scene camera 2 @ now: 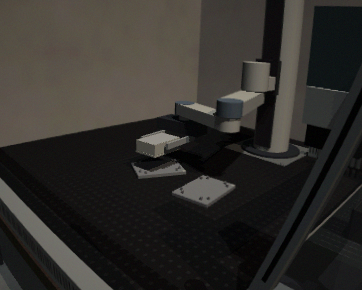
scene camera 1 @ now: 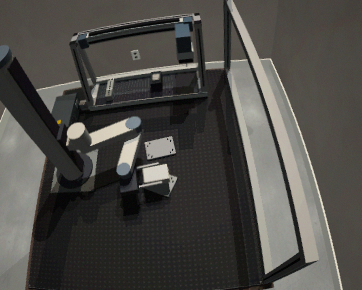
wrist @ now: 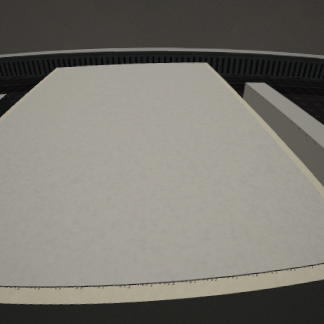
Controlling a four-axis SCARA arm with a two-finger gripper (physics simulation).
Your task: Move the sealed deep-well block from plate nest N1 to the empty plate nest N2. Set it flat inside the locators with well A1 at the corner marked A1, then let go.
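Frame: origin at the arm's base, x ahead, y left, z up, level; millimetres.
Where they show: gripper, fingertip midpoint: (scene camera 2: 153, 143) (scene camera 1: 160, 173) (wrist: 128, 107); arm's base, link origin: (scene camera 2: 270, 151) (scene camera 1: 75, 171).
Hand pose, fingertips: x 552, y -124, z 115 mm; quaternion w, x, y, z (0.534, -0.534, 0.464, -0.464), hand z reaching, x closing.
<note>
Each offset is from my fingertips to the centre of the thing. "spot": to the spot under its first point. Level surfaces: height alone.
The sealed deep-well block {24 mm back, 3 mm right, 11 mm down} (scene camera 1: 156, 172) (scene camera 2: 157, 143) (wrist: 150, 175) is a pale box with a flat top. My gripper (scene camera 1: 160, 174) (scene camera 2: 154, 143) (wrist: 128, 107) is shut on it, one finger along each long side. The block hangs level in the air above plate nest N1 {23 mm back, 3 mm right, 92 mm down} (scene camera 1: 172, 185) (scene camera 2: 160, 173), apart from it, and is turned relative to that plate. Plate nest N2 {15 mm back, 215 mm left, 92 mm down} (scene camera 1: 160, 148) (scene camera 2: 204, 191), a pale plate with small locator pegs near its corners, is empty and lies beside N1. The A1 mark and well A1 cannot be made out. Neither nest can be made out in the wrist view.
The arm's column (scene camera 1: 37, 115) (scene camera 2: 285, 75) stands at the left in scene camera 1. A gantry frame (scene camera 1: 140, 102) with a blue-grey head {spot: 184 mm ahead, 589 mm left, 348 mm up} (scene camera 1: 183, 42) stands at the back. A long rail frame (scene camera 1: 270, 120) runs along the right side. The dark perforated mat {102 mm down} (scene camera 1: 200, 225) lies under the nests.
</note>
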